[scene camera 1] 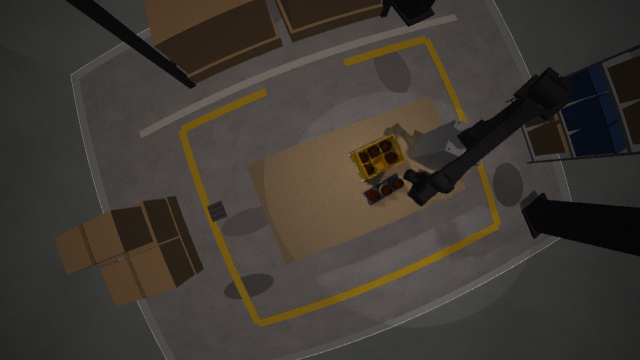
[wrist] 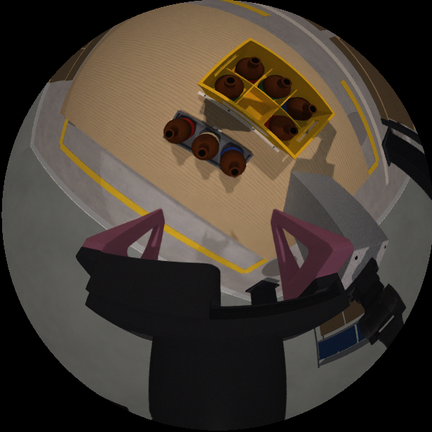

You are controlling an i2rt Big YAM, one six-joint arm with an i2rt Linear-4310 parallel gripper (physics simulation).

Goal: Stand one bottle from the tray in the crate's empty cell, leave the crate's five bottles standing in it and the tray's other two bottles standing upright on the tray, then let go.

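Frame: origin at the arm's base, x ahead, y left, z up, level; centimetres.
Seen in the pictures: gripper, fingertip midpoint: [scene camera 1: 412, 185]; arm's base, origin of the base link: [scene camera 1: 470, 140].
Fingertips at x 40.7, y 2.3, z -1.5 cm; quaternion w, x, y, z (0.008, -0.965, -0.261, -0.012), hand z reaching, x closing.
Note:
Offsets run from my fingertips to a thing's middle. "pt": to the spot under its first point. Level surfaces: height alone.
A yellow crate {dz -31.6, dx -2.3, dy -19.3 cm} [scene camera 1: 387, 168] [wrist: 295, 149] holds several upright brown bottles; its empty cell {pt dz -39.5, dx -5.5, dy -13.6 cm} [scene camera 1: 381, 163] [wrist: 255, 104] is in the middle of the row nearer the tray. The dark tray [wrist: 247, 155] lies beside the crate with three upright brown bottles in a row: a red-banded one {dz -32.1, dx +12.4, dy +1.9 cm} [scene camera 1: 373, 196] [wrist: 179, 131], a cream-banded one {dz -32.1, dx +3.4, dy +2.6 cm} [scene camera 1: 385, 189] [wrist: 205, 146] in the middle and a blue-banded one {dz -32.1, dx -5.5, dy +2.8 cm} [scene camera 1: 398, 183] [wrist: 233, 162] at the right end. My gripper [scene camera 1: 416, 186] [wrist: 217, 214] is open and empty, above the mat just right of the blue-banded bottle in the scene view.
Crate and tray are on a tan mat {dz -40.3 cm} [scene camera 1: 310, 200] [wrist: 125, 75]. A grey angular block [scene camera 1: 432, 146] [wrist: 320, 205] stands right of the crate, beside the arm. Cardboard boxes [scene camera 1: 150, 270] stand at the far left, and a rack with blue bins is at the right.

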